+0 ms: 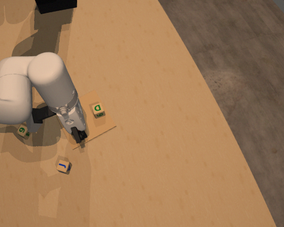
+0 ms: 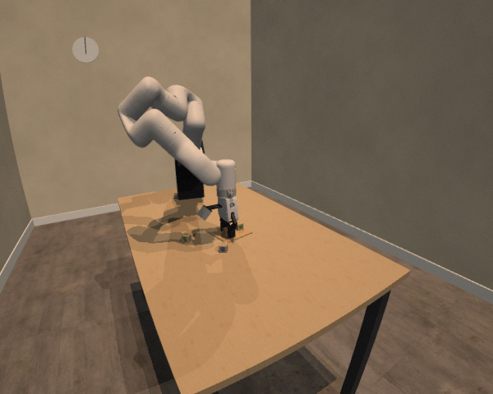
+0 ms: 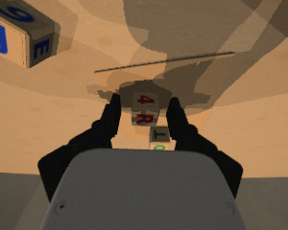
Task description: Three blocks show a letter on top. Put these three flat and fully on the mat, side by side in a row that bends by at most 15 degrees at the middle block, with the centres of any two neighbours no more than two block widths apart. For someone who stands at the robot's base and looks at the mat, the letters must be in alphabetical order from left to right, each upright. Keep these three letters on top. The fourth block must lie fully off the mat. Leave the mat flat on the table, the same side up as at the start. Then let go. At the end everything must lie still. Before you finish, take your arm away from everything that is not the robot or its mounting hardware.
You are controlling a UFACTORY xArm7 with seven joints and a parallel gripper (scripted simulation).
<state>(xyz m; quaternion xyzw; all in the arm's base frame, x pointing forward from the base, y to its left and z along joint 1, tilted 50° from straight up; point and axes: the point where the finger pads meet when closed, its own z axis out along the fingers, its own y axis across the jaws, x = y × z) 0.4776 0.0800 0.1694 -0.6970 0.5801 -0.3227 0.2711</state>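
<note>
Right now the tan mat is 3 cm behind my hand, 1 cm to the left of it and 2 cm below it. Also, from my hand: green D block 4 cm behind, 6 cm to the left, 1 cm below.
</note>
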